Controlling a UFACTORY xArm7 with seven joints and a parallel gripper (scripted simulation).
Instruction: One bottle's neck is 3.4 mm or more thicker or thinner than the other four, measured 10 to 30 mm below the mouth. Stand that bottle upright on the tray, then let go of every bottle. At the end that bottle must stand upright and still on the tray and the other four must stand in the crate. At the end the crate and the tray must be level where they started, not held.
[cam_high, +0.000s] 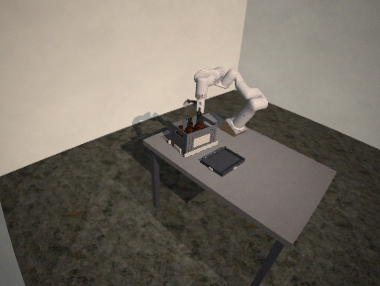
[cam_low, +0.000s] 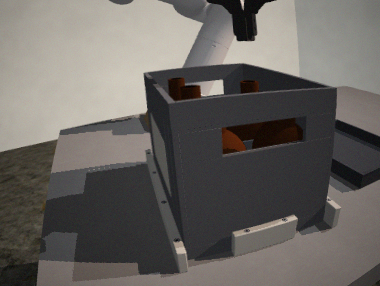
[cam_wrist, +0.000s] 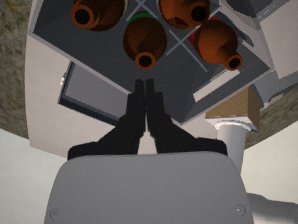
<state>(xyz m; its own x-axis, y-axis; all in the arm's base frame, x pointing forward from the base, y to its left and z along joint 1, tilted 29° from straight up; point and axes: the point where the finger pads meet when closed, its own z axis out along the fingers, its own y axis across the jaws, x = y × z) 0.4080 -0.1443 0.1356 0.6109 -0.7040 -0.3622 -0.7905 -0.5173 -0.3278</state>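
The dark grey crate is 1 cm behind my hand, 4 cm to the right of it and 16 cm below it. Also, from my hand: dark flat tray: 1 cm behind, 25 cm to the left, 23 cm below; glass bottle: 10 cm behind, 7 cm to the right, 15 cm below.
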